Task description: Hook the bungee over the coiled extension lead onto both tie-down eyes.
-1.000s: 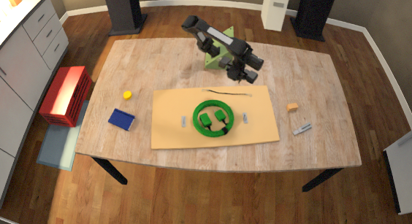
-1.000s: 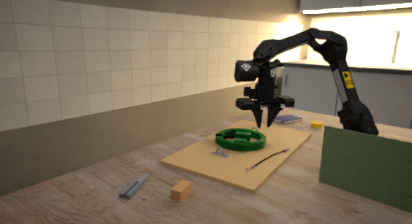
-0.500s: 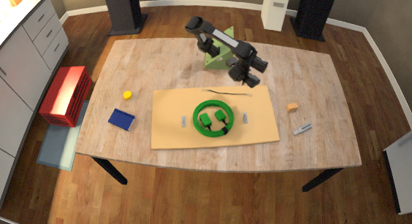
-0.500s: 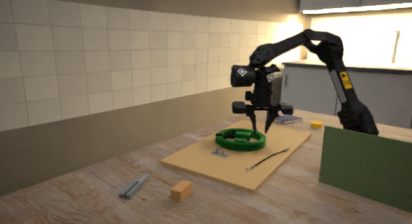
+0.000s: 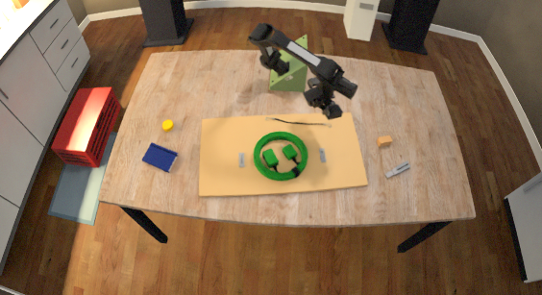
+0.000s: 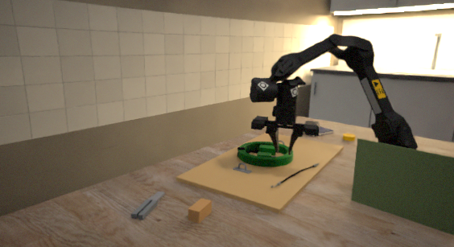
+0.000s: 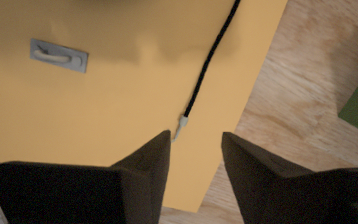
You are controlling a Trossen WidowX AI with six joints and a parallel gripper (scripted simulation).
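The coiled extension lead lies 160 mm ahead of my hand, 140 mm to the right of it and 110 mm below it. Round my hand: grey clamp 330 mm to the left, 190 mm ahead, 130 mm below; yellow disc 620 mm to the right, 130 mm below, 40 mm ahead.
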